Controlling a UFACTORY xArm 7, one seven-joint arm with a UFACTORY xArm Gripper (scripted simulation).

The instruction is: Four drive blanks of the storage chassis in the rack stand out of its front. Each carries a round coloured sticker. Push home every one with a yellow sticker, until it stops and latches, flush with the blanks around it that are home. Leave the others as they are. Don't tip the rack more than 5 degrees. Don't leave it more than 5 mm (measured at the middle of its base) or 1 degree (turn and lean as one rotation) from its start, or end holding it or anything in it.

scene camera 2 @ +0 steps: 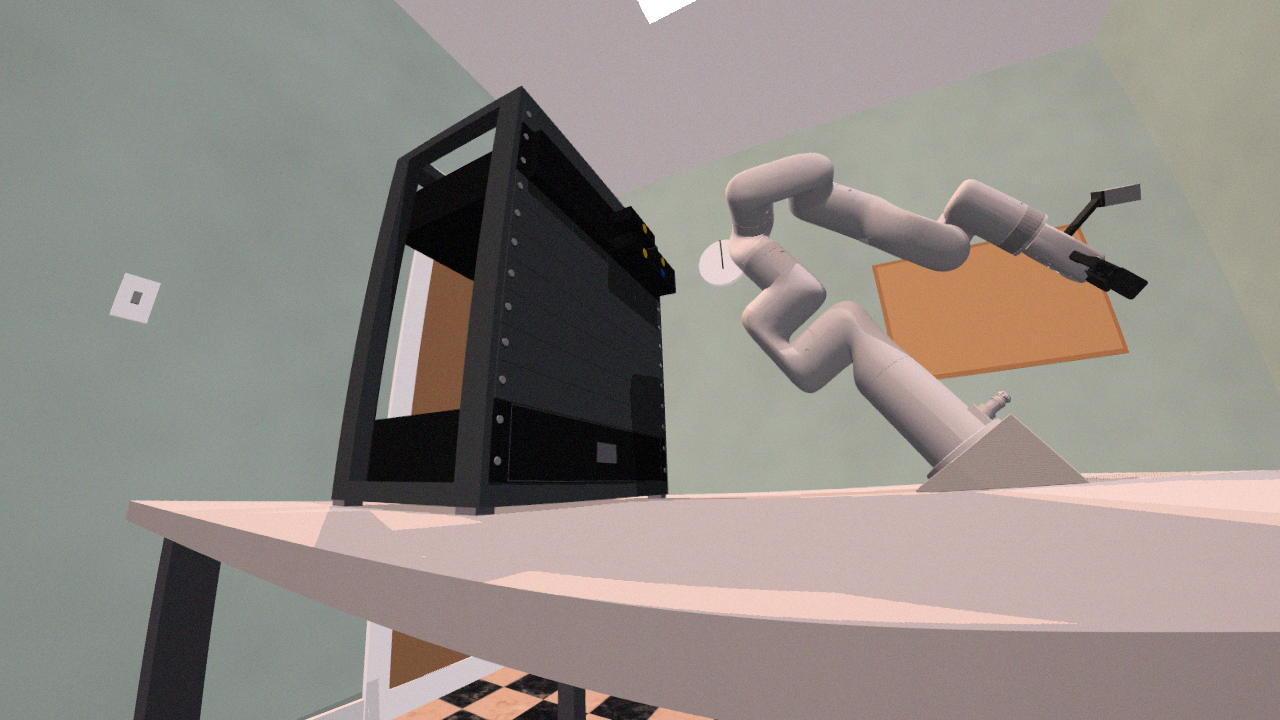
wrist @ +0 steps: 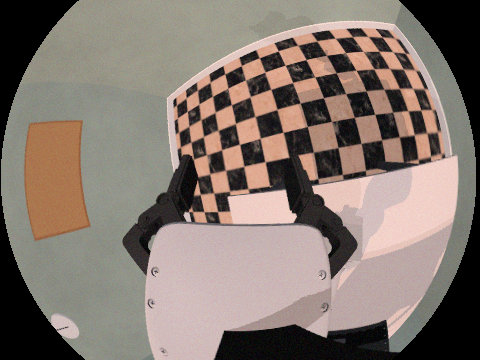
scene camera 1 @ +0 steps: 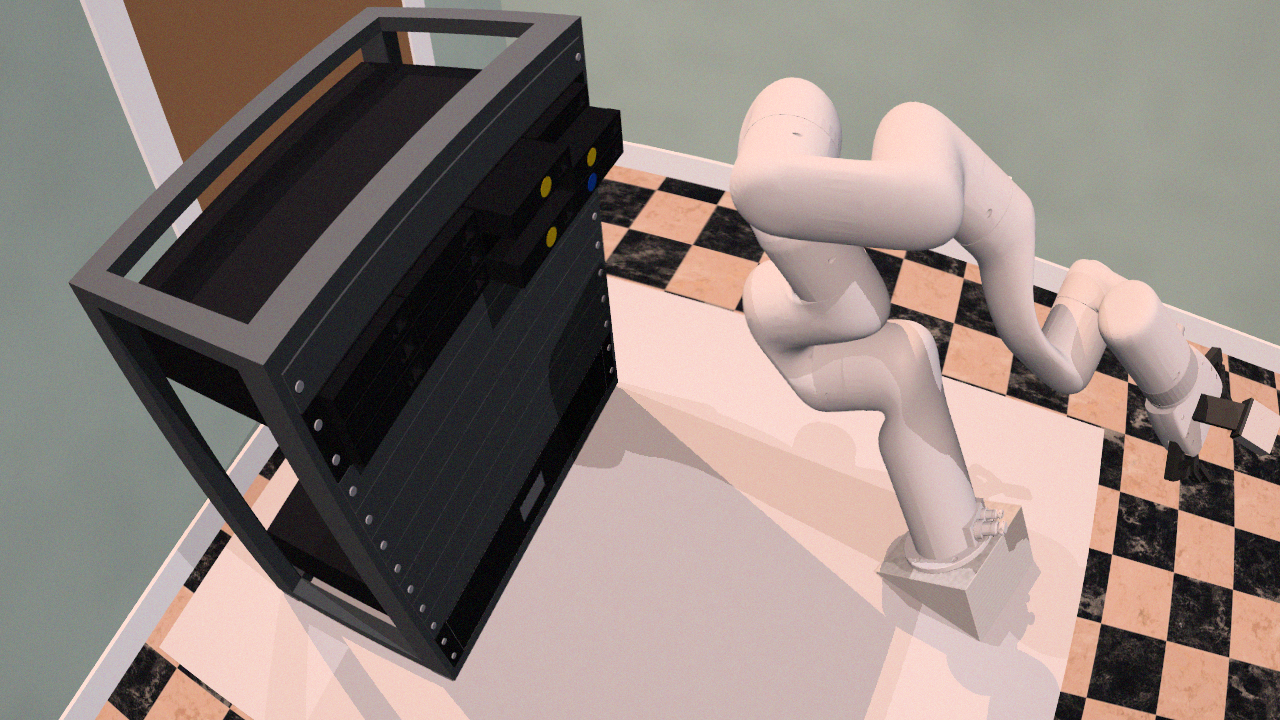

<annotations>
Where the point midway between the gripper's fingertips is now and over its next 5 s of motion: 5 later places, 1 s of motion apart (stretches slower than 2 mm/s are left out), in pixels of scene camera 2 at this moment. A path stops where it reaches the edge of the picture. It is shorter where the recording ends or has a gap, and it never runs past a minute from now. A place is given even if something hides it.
My gripper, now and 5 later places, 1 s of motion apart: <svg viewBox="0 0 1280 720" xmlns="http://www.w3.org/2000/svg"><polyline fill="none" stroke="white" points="1126,287 1187,157 991,60 766,114 699,185 696,214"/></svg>
</annotations>
